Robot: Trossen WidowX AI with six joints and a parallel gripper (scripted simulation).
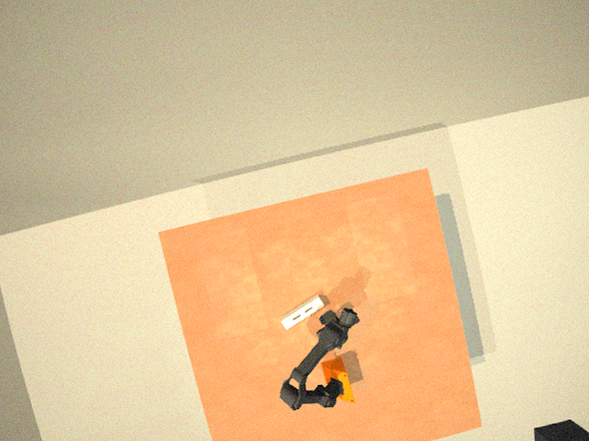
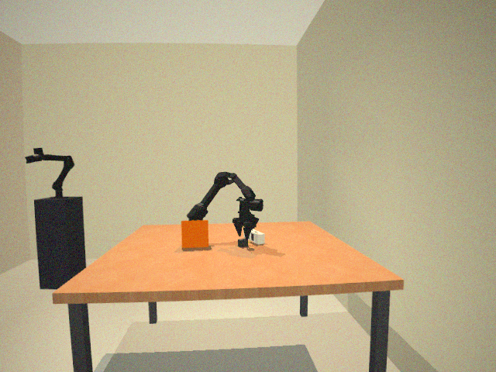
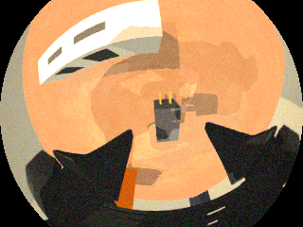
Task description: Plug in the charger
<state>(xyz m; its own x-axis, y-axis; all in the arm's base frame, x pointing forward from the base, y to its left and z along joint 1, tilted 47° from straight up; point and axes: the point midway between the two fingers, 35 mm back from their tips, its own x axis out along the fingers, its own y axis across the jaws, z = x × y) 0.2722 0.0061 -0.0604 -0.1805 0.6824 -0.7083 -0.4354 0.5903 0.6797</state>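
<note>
The two-prong charger is 10 mm ahead of my gripper tip, 10 mm to the left of it and 30 mm below it.
</note>
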